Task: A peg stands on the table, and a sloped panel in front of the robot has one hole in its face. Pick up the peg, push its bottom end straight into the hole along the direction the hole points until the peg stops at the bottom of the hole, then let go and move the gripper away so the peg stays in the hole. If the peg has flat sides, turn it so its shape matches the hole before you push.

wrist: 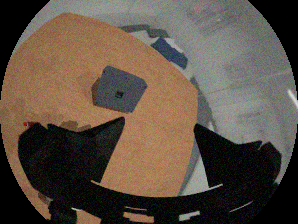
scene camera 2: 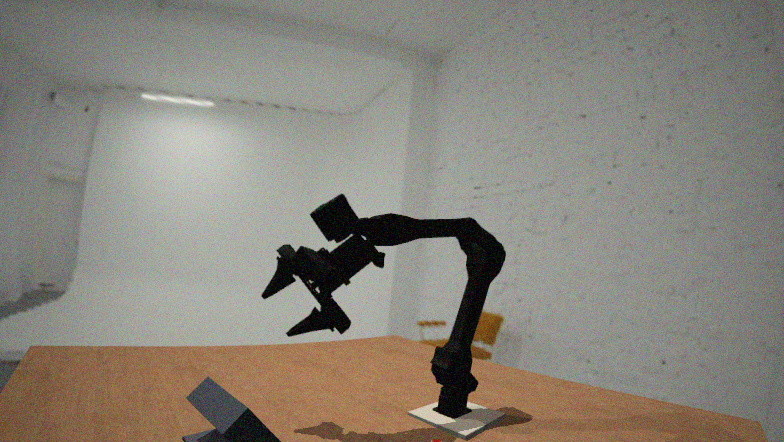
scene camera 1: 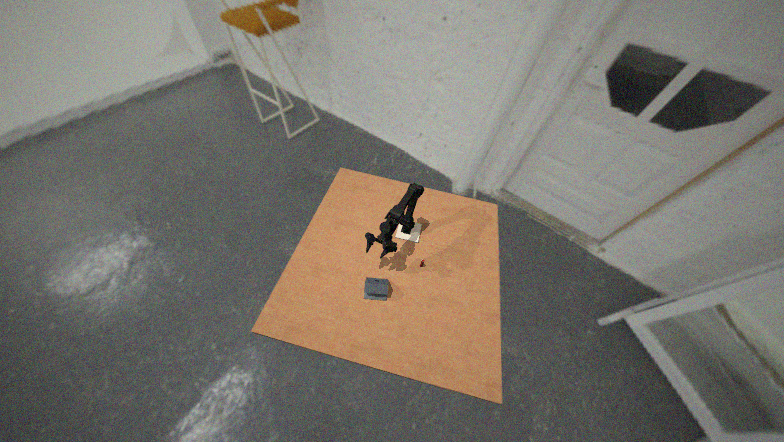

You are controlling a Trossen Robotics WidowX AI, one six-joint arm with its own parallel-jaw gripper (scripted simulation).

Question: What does my gripper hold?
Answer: Nothing.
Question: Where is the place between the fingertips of my gripper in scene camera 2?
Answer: At 274,315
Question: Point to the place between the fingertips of my gripper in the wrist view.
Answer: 161,124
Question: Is my gripper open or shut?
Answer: Open.
